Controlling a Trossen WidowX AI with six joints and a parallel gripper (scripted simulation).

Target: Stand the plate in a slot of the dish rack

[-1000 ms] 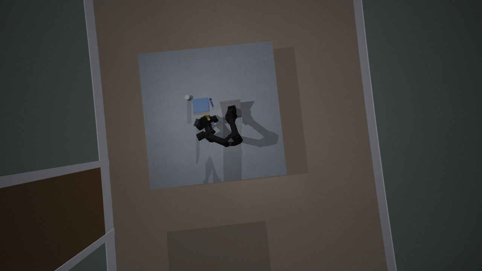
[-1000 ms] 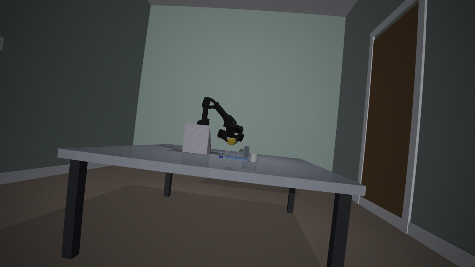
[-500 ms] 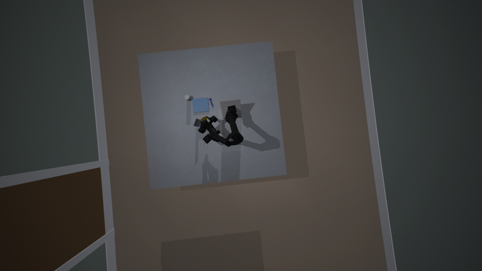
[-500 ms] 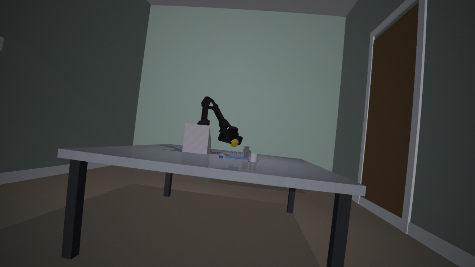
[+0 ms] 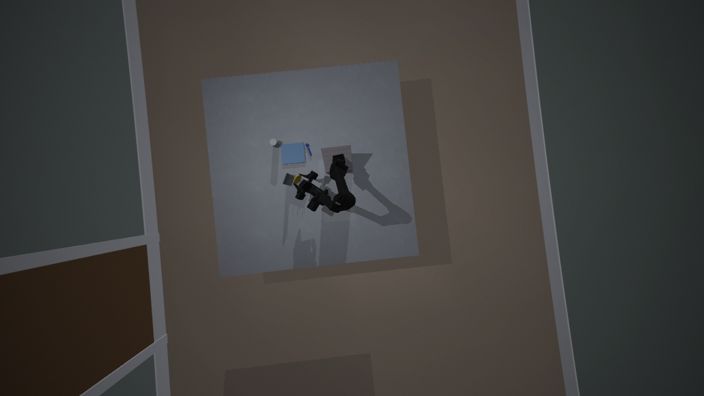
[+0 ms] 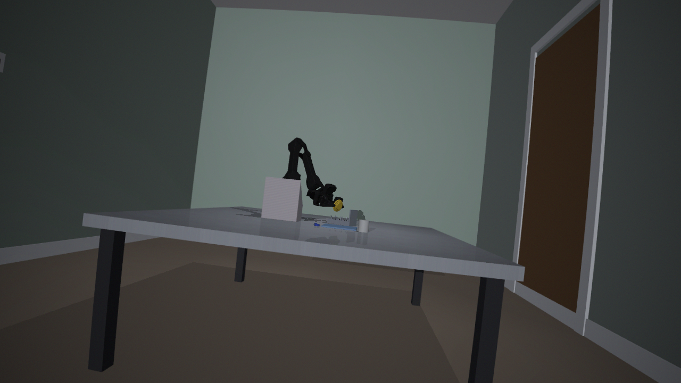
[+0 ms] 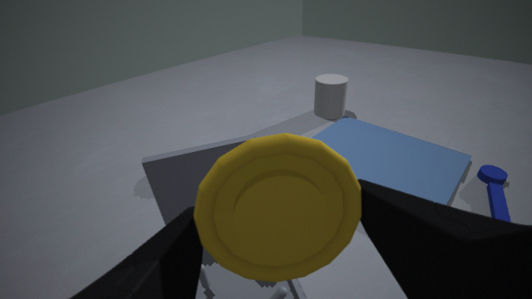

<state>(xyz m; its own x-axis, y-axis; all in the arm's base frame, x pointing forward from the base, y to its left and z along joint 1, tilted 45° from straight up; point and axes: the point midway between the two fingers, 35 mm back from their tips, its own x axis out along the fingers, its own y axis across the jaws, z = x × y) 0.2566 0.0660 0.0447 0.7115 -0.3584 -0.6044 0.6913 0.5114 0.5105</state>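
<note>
Now: gripper tip 20 mm short of the grey dish rack, 20 mm to the right of it and 70 mm above it. From my gripper tip the other things lie so: yellow plate: 10 mm behind, 10 mm to the left; then blue spoon: 90 mm behind, 190 mm to the right, 90 mm below; then blue mat: 10 mm ahead, 180 mm to the right, 90 mm below.
</note>
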